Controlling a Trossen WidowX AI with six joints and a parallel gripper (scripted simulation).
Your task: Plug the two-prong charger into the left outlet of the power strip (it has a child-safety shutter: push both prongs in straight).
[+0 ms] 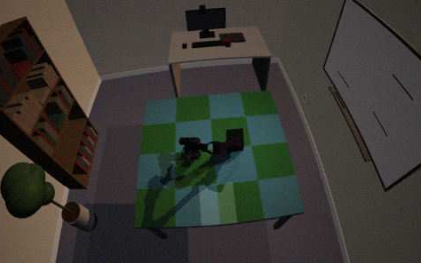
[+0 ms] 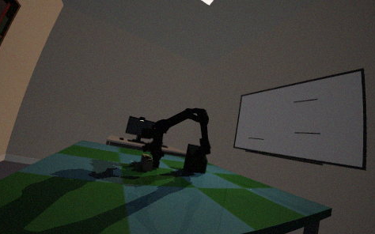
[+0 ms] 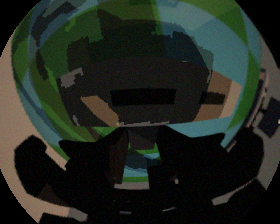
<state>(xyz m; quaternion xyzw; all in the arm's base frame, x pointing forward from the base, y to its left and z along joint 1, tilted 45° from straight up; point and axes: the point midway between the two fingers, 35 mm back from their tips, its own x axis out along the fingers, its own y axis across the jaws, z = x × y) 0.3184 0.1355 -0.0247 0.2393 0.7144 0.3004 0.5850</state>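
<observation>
Now: gripper tip 2 cm short of the dark charger and 1 cm below it.
</observation>
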